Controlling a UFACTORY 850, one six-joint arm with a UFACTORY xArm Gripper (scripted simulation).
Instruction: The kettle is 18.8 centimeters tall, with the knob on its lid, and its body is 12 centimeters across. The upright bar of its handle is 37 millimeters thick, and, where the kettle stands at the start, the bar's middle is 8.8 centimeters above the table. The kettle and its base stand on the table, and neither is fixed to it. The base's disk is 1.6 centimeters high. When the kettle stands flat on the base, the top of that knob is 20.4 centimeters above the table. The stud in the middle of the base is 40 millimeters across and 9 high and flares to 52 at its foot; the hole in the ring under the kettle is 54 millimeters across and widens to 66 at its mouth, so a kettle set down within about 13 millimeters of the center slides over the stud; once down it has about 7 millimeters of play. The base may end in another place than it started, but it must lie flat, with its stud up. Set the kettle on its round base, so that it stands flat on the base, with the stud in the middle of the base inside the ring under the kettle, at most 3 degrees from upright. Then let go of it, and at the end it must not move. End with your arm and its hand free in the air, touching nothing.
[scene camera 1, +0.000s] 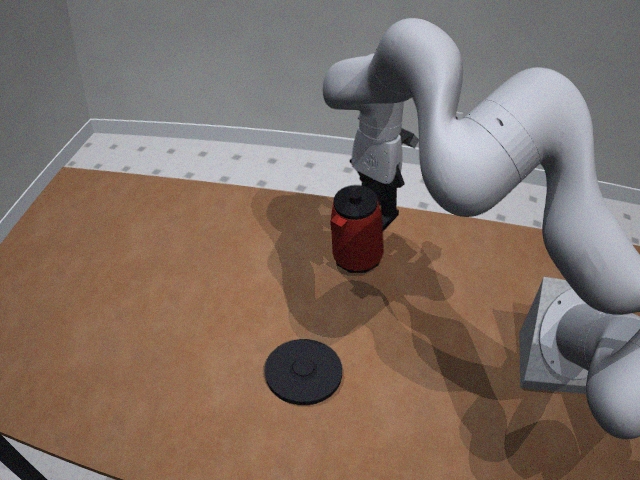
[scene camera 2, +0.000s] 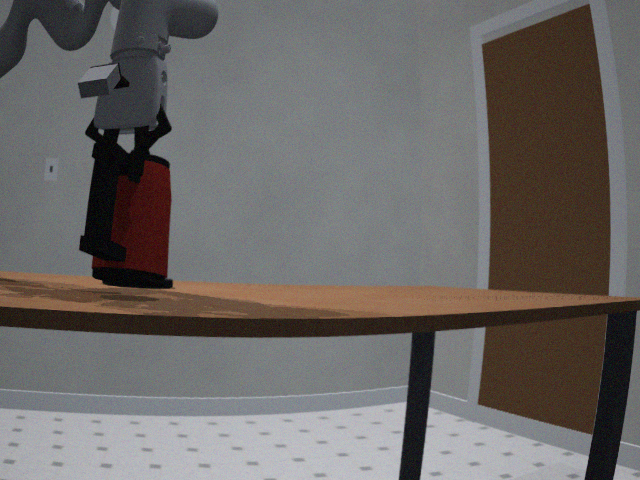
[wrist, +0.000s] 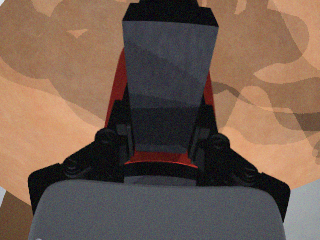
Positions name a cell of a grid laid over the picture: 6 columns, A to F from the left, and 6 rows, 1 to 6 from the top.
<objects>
gripper: scene camera 1 D3; scene camera 2 B3; wrist D3
</objects>
